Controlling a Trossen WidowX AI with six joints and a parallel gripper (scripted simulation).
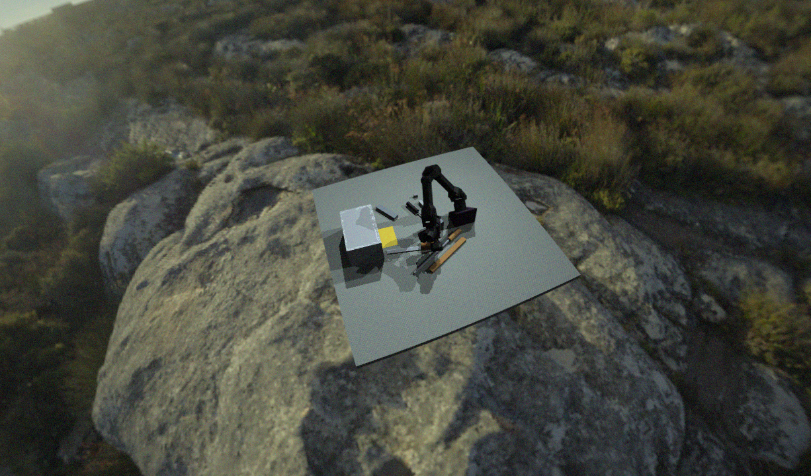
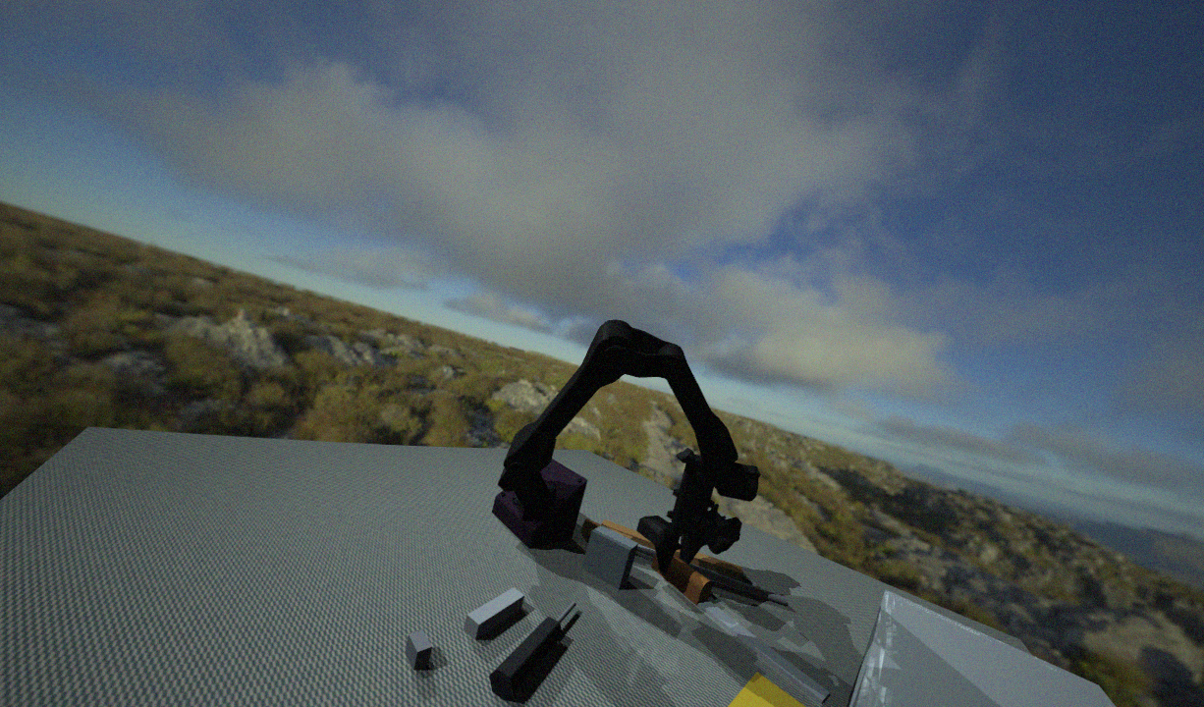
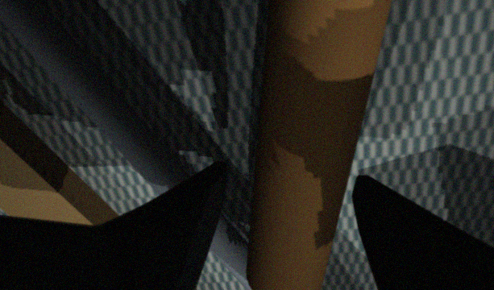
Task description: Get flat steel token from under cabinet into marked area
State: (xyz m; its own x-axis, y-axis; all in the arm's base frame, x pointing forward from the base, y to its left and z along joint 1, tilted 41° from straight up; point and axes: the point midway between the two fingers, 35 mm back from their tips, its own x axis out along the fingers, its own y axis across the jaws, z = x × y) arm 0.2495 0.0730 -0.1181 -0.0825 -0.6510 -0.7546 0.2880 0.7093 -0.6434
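Right now my gripper tip is 90 mm to the right of the wooden stick and 50 mm past it. Round my gripper tip: grey bar 320 mm to the right, 90 mm behind; grey block 110 mm to the right, 70 mm behind, 20 mm above; small grey cube 420 mm to the right, 80 mm behind.
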